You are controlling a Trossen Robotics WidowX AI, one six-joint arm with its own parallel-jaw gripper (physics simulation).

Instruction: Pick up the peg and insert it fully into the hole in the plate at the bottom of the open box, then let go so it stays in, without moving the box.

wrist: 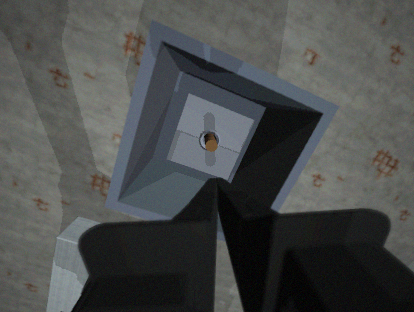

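The open box is blue-grey and shows from above in the wrist view, turned a little. A pale square plate lies at its bottom, with a dark-ringed round hole near the plate's middle. The orange-brown peg stands in the hole, its round top showing; how deep it sits cannot be told. My gripper is shut with nothing between its fingers. Its tips show over the box's near side, below the peg in the view and apart from it. The fingers hide part of the box's near rim.
A pale grey block-like object stands at the lower left, partly hidden by the left finger. The table is grey and mottled with reddish marks, and shadows cross its left part. The box's tall walls surround the plate on all sides.
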